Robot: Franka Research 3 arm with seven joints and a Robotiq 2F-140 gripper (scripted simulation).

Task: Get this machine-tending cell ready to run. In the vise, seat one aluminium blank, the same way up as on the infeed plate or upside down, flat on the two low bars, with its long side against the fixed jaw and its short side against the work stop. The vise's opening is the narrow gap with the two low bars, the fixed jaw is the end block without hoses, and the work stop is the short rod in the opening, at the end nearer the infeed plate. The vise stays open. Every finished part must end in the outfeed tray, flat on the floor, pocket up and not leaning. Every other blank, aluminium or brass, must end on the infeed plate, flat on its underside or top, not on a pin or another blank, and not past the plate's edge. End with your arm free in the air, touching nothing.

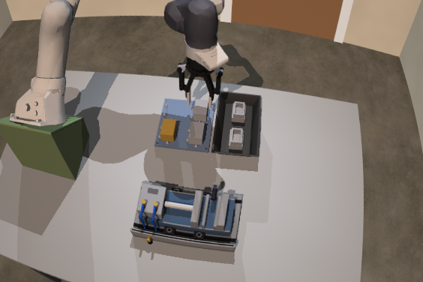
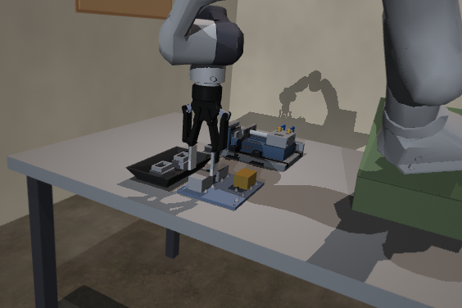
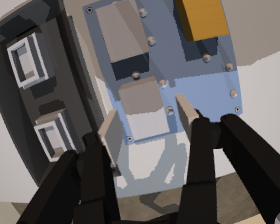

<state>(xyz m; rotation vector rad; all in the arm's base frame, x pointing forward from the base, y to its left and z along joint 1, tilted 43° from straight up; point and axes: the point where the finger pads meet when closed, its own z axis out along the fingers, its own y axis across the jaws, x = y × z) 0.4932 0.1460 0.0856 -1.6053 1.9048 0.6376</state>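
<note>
Right now my hand is 90 mm to the left of the aluminium blank, 60 mm above it and 10 mm past it. Round my hand: brass blank: 100 mm behind, 80 mm to the right, 60 mm below; then blue vise: 370 mm to the right, 40 mm below, 30 mm behind.
</note>
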